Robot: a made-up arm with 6 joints.
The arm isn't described. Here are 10 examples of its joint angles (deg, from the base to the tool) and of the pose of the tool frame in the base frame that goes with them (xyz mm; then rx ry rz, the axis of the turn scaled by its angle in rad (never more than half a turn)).
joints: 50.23 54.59 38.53 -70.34 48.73 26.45
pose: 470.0 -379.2 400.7 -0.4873 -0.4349 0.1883
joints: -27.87 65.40 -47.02 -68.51 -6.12 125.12
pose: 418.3 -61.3 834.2 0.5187 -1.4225 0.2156
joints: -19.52 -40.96 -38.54 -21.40 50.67 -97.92
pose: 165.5 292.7 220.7 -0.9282 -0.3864 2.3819
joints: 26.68 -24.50 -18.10 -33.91 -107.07 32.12
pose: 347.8 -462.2 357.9 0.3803 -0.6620 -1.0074
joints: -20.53 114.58 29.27 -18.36 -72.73 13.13
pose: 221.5 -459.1 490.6 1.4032 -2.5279 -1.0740
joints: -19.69 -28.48 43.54 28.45 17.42 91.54
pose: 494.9 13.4 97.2 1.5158 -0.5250 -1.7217
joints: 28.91 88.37 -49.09 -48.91 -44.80 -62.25
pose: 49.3 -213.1 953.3 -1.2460 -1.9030 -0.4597
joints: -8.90 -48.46 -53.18 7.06 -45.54 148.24
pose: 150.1 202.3 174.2 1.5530 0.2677 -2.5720
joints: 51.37 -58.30 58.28 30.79 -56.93 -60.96
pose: 26.3 -405.3 291.8 -0.8677 0.7640 -0.5022
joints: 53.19 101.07 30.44 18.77 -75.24 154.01
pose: 470.2 -50.6 665.0 -1.3832 -0.6518 0.3418
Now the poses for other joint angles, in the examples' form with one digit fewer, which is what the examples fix.
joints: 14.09 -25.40 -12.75 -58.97 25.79 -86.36
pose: 473 -86 286 -2.136 0.316 2.061
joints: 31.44 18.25 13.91 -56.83 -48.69 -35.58
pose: 289 -510 747 -1.043 -0.623 -0.472
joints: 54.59 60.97 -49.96 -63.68 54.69 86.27
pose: 474 124 594 -0.303 -0.886 1.258
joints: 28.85 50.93 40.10 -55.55 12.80 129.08
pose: 456 -287 483 1.685 -1.165 -0.617
